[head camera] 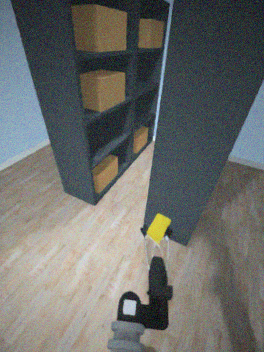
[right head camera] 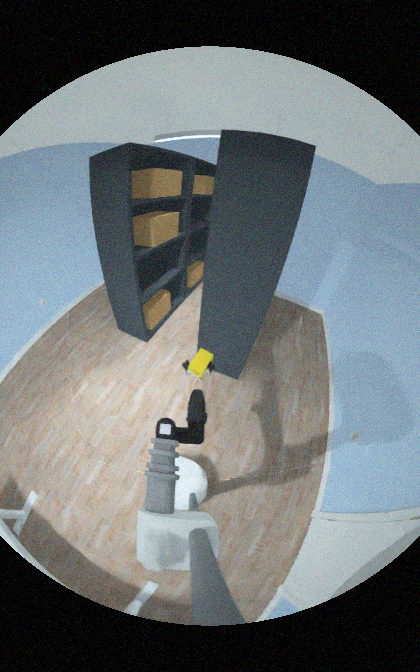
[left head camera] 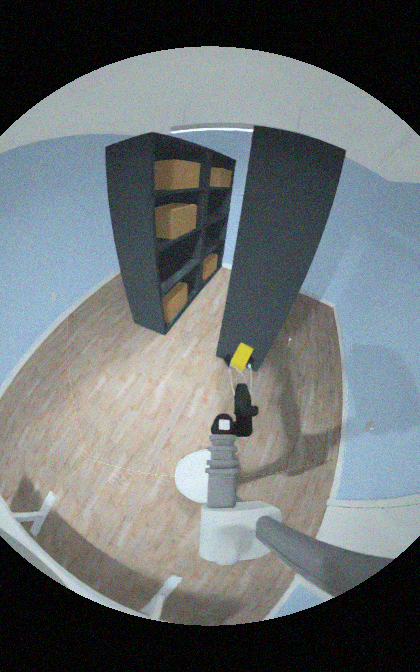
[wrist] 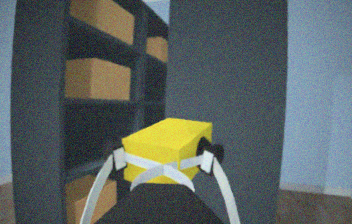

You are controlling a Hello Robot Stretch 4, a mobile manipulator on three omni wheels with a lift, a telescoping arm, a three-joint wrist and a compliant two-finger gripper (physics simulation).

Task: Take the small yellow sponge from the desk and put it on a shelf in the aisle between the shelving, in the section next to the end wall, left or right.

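Places are measured from the robot's base along level axes (x back, y left, z down), in millimetres.
Pixels of known places: gripper, between the fingertips: (head camera: 156, 226).
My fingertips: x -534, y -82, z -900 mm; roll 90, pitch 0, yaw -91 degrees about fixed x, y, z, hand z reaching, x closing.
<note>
Ahead of a thing's pixels: the offset from my fingertips to its top centre. "spot": to the spot under its first point. Level surfaces: height alone.
The yellow sponge {dx +9, dy -10, dz -34 mm} (head camera: 159, 228) (left head camera: 242, 356) (right head camera: 201, 362) (wrist: 160, 145) is between the two fingertips of my gripper (head camera: 157, 232) (left head camera: 240, 359) (right head camera: 199, 365) (wrist: 164, 148), which is shut on it and holds it up in the air. The left shelving unit (head camera: 55, 120) (left head camera: 131, 240) (right head camera: 111, 245) (wrist: 39, 110) shows its open compartments toward the aisle, in a near and a far section. The right shelving unit (head camera: 200, 110) (left head camera: 285, 225) (right head camera: 255, 235) (wrist: 227, 90) turns its plain end panel to me; its compartments are hidden. In the head views the sponge overlaps that panel's lower part.
Cardboard boxes {spot: dx -1149, dy +481, dz -243 mm} (head camera: 102, 90) (left head camera: 176, 220) (right head camera: 156, 229) (wrist: 98, 79) stand in several left-unit compartments; others there hold no box. The narrow aisle floor {dz +927 mm} (head camera: 134, 167) (left head camera: 204, 300) runs between the units toward the blue end wall. White table legs (left head camera: 42, 514) (right head camera: 25, 512) show at the lower left.
</note>
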